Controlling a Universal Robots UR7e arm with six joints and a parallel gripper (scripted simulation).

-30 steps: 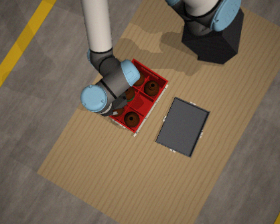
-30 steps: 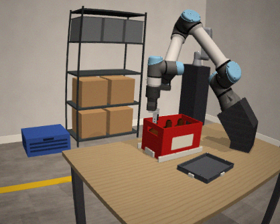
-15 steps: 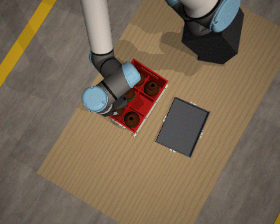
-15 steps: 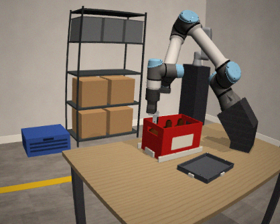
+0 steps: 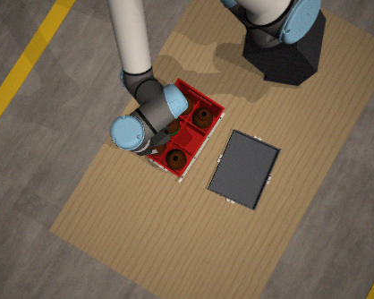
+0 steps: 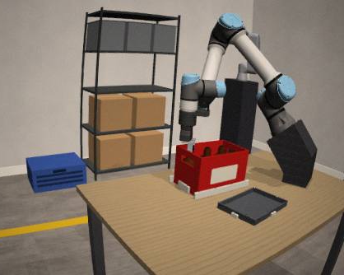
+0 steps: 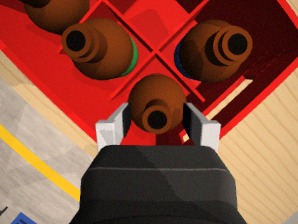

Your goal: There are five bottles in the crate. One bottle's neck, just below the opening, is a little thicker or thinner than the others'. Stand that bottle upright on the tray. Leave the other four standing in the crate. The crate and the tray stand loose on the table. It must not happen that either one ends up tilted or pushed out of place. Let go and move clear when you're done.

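My hand is 9 cm past the red crate, 5 cm to the right of it and 8 cm above it. Also, from my hand: dark grey tray 8 cm behind, 33 cm to the left, 15 cm below.
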